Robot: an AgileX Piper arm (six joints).
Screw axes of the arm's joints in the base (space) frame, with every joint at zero. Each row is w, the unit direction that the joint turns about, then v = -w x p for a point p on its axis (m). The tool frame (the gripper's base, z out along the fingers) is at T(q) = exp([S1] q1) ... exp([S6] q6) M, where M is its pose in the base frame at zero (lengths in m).
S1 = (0, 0, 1, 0, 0, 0)
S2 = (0, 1, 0, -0.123, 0, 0)
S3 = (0, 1, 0, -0.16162, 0, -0.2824)
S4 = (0.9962, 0, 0.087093, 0, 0.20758, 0)
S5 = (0, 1, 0, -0.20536, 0, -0.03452)
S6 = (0.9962, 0, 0.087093, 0, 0.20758, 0)
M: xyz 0.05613 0 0.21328 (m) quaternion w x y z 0.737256 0 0.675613 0
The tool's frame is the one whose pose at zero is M.
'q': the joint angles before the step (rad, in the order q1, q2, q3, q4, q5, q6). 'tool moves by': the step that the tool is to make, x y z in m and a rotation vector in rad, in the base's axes. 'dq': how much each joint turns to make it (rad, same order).
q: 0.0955, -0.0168, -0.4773, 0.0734, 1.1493, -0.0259
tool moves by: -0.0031, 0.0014, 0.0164, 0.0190, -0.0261, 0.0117
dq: 0.0000, 0.0274, -0.0602, 0.0202, 0.0051, 0.0000
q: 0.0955, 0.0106, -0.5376, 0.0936, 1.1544, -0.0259
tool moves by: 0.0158, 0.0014, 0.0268, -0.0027, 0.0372, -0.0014
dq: 0.0006, 0.1455, -0.0907, -0.0006, -0.0177, 0.0006
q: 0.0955, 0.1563, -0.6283, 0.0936, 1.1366, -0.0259
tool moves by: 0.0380, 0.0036, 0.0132, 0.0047, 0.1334, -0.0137
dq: -0.0005, 0.2149, -0.0563, 0.0010, -0.0281, 0.0191
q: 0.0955, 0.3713, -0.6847, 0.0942, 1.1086, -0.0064
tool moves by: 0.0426, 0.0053, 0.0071, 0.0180, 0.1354, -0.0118
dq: 0.0014, 0.2181, -0.0656, 0.0147, -0.0216, 0.0227
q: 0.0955, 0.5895, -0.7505, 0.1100, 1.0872, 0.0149
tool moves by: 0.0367, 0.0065, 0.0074, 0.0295, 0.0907, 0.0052
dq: 0.0004, 0.1769, -0.0835, 0.0371, -0.0062, 0.0024
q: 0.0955, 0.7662, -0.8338, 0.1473, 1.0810, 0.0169
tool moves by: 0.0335, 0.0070, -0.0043, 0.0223, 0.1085, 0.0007
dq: 0.0120, 0.1571, -0.0589, 0.0235, 0.0050, 0.0178
